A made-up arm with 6 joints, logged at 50 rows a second.
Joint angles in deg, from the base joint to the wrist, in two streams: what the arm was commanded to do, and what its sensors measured. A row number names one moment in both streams.
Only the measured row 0 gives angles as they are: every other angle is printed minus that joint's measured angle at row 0.
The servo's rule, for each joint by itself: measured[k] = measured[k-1] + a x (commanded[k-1-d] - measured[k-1]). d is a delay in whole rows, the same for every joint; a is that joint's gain. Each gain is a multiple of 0.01, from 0.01 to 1. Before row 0 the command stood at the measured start. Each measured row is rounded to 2 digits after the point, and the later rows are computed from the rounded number. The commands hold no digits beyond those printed.
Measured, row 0:
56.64 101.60 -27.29 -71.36 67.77 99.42
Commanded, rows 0 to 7:
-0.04 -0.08 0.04 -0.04 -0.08 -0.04
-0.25 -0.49 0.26 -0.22 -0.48 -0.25
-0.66 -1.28 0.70 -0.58 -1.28 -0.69
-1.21 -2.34 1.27 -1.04 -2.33 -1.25
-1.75 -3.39 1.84 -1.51 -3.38 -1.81
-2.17 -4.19 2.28 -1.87 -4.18 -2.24
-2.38 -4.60 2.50 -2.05 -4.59 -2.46
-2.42 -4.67 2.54 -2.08 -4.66 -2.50
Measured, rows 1 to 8:
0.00 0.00 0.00 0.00 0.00 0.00
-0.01 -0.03 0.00 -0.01 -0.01 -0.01
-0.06 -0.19 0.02 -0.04 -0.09 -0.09
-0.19 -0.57 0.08 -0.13 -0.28 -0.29
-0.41 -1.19 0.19 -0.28 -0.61 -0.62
-0.70 -1.96 0.34 -0.48 -1.05 -1.02
-1.02 -2.74 0.51 -0.70 -1.55 -1.43
-1.32 -3.39 0.69 -0.92 -2.04 -1.78
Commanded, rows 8 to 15:
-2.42 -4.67 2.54 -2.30 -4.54 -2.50
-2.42 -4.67 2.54 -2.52 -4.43 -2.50
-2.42 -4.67 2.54 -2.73 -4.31 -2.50
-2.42 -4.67 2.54 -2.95 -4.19 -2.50
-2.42 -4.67 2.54 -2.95 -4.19 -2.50
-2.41 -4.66 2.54 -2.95 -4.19 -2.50
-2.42 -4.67 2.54 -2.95 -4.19 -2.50
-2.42 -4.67 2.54 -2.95 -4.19 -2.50
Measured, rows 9 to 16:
-1.56 -3.84 0.86 -1.11 -2.46 -2.02
-1.75 -4.13 1.01 -1.30 -2.79 -2.18
-1.90 -4.32 1.15 -1.50 -3.05 -2.29
-2.01 -4.44 1.28 -1.70 -3.25 -2.36
-2.10 -4.52 1.39 -1.90 -3.40 -2.41
-2.17 -4.57 1.49 -2.07 -3.53 -2.44
-2.22 -4.60 1.58 -2.21 -3.64 -2.46
-2.26 -4.62 1.67 -2.33 -3.73 -2.47

